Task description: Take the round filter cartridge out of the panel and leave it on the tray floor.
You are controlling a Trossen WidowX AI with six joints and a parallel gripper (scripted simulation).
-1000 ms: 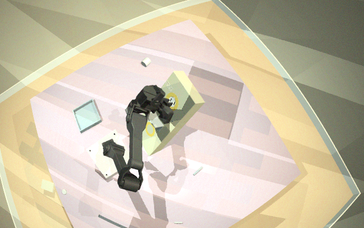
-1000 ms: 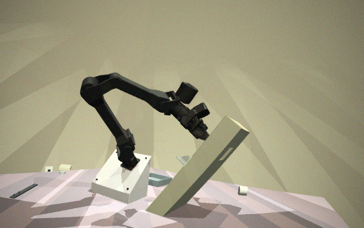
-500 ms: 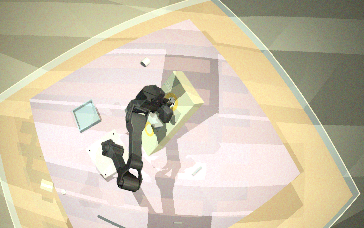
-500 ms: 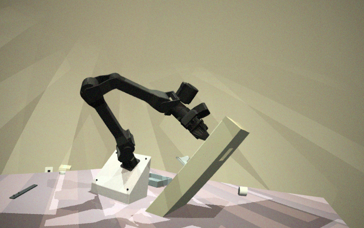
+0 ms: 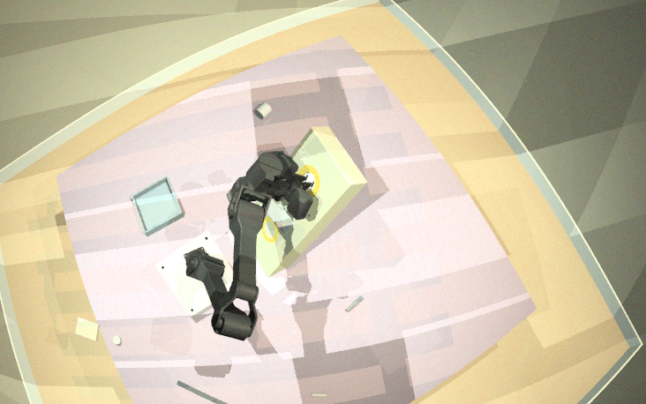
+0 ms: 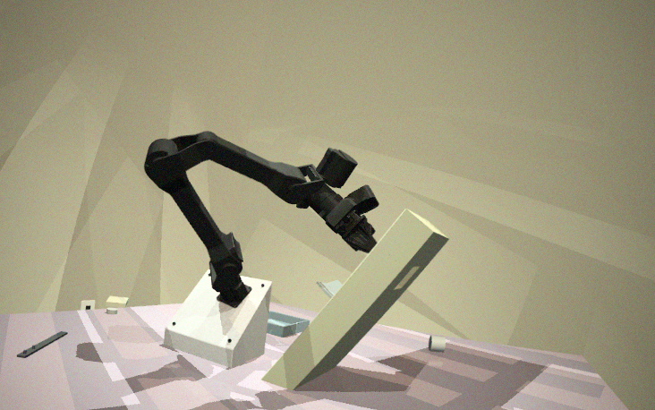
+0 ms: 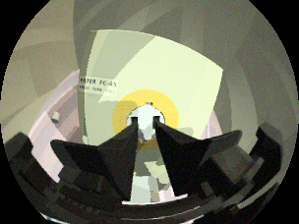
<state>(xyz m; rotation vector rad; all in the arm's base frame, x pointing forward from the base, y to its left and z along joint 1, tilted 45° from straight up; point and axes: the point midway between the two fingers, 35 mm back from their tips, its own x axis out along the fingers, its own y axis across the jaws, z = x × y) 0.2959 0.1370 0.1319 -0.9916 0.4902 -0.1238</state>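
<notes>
My gripper tip is 20 mm short of the white round cartridge and 10 mm above it. From my gripper tip the other things lie so: blue tray (410 mm behind, 270 mm to the left, 260 mm below); then grey bar (280 mm to the right, 260 mm below); then pale green panel (90 mm below, 30 mm behind).
</notes>
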